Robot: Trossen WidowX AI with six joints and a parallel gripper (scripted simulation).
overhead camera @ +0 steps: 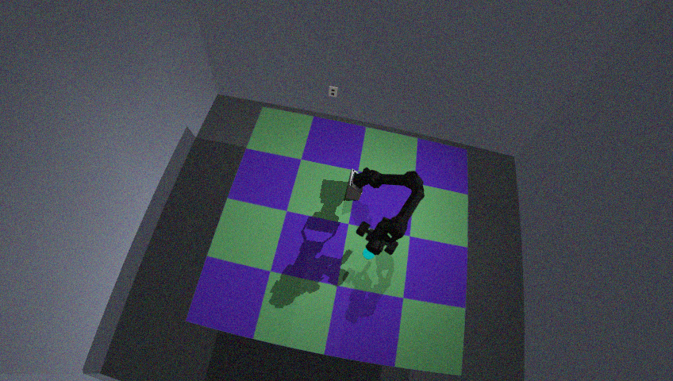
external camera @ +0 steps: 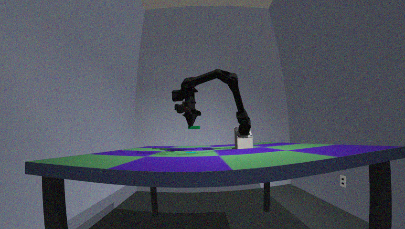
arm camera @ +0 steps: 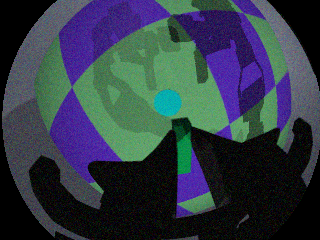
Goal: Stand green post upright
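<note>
Right now the cyan circle is 140 mm below my gripper tip. Round my gripper tip: green post (20 mm behind, 10 mm to the left).
</note>
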